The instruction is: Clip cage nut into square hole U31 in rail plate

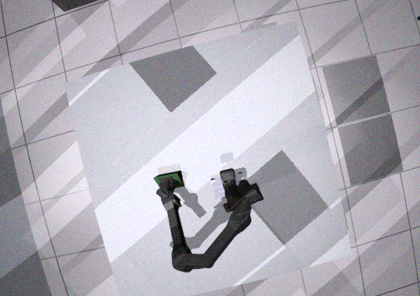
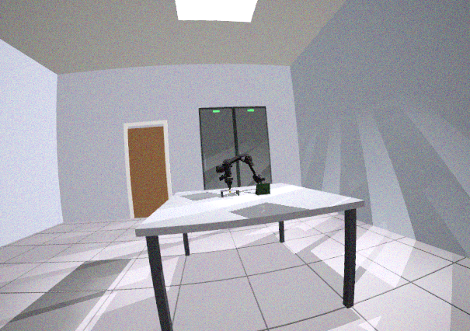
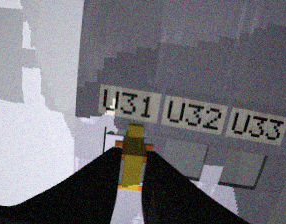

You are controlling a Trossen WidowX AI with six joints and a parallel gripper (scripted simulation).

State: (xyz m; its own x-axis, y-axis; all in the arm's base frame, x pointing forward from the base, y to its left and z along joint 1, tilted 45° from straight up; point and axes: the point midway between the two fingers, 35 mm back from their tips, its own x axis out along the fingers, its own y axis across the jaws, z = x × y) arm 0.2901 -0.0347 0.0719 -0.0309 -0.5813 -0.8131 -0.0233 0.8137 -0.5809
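My gripper tip is now 1 cm above the cage nut.
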